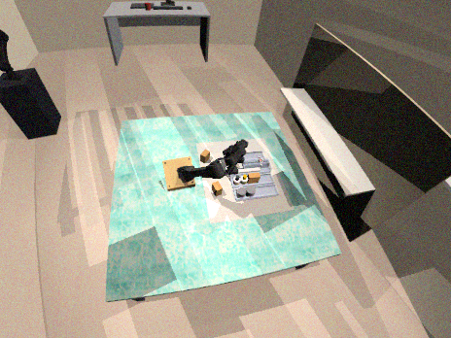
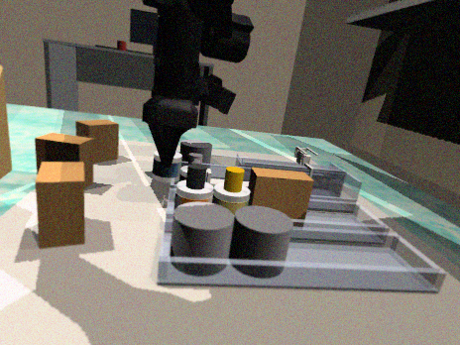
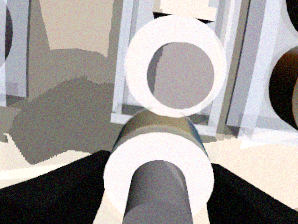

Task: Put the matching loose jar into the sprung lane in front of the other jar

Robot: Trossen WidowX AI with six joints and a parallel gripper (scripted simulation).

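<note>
Now: gripper tip 140 mm short of the orange box, 100 mm to the left of it and 10 mm above it.
</note>
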